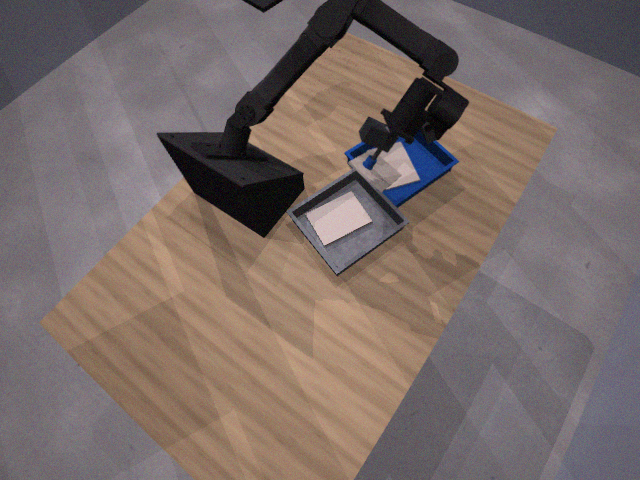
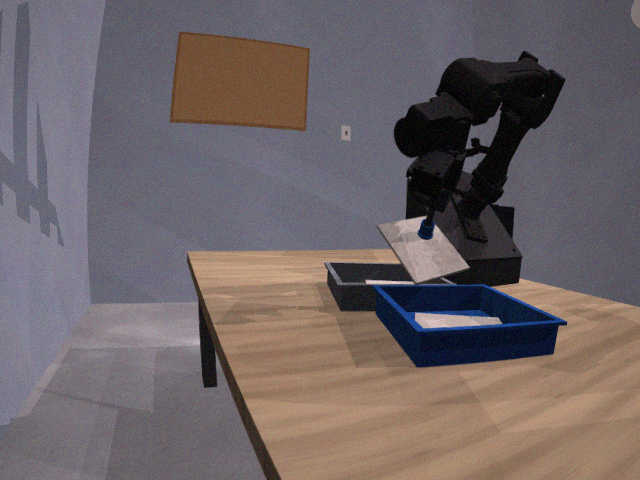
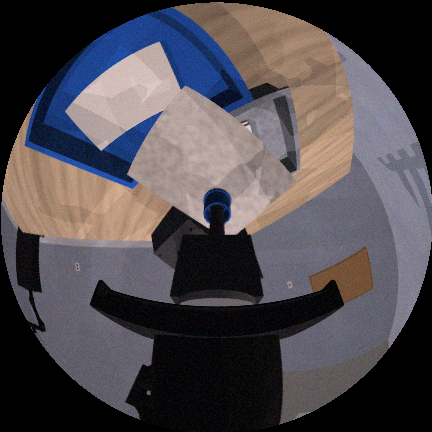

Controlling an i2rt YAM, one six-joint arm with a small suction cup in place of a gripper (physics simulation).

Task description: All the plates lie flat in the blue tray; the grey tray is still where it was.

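Frame: origin at the arm's base, x left, y back, z up, level; metres.
Seen in the pictures: end effector, tool point: [image 1: 365,169] [image 2: 423,239] [image 3: 216,194]; arm's base, origin of the base link: [image 1: 230,153] [image 2: 465,213].
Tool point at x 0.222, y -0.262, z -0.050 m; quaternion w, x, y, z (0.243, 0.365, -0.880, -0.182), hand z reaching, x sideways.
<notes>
Pixels of each thing's middle, then the offset from my tool point to it. Level surfaces: height alone.
- blue tray, body centre: [image 3: 115,89] [image 2: 458,317] [image 1: 399,162] dx +0.151, dy -0.015, dz -0.105 m
- grey tray, body centre: [image 3: 244,155] [image 2: 383,284] [image 1: 347,220] dx -0.101, dy -0.031, dz -0.105 m
- wooden table, its level: dz -0.130 m
My suction cup [image 1: 368,164] [image 2: 425,232] [image 3: 217,200] holds a pale, mottled plate [image 1: 382,174] [image 2: 426,255] [image 3: 200,145] near one edge. The plate hangs tilted, above the level of the tray rims, over the near side of the blue tray [image 1: 429,162] [image 2: 485,348] [image 3: 87,156]. Another pale plate [image 1: 408,174] [image 2: 449,321] [image 3: 125,95] is inside the blue tray; whether more lie under it is hidden. A pale plate [image 1: 338,218] [image 2: 392,282] [image 3: 246,127] lies in the grey tray [image 1: 351,253] [image 2: 356,298] [image 3: 272,130]; I cannot tell if it is a stack.
The two trays stand close together on the wooden table [image 1: 206,372] [image 2: 361,413]. The black arm base [image 1: 242,196] [image 2: 485,271] stands beside the grey tray. A brown board [image 2: 240,80] [image 3: 345,275] hangs on the wall behind.
</notes>
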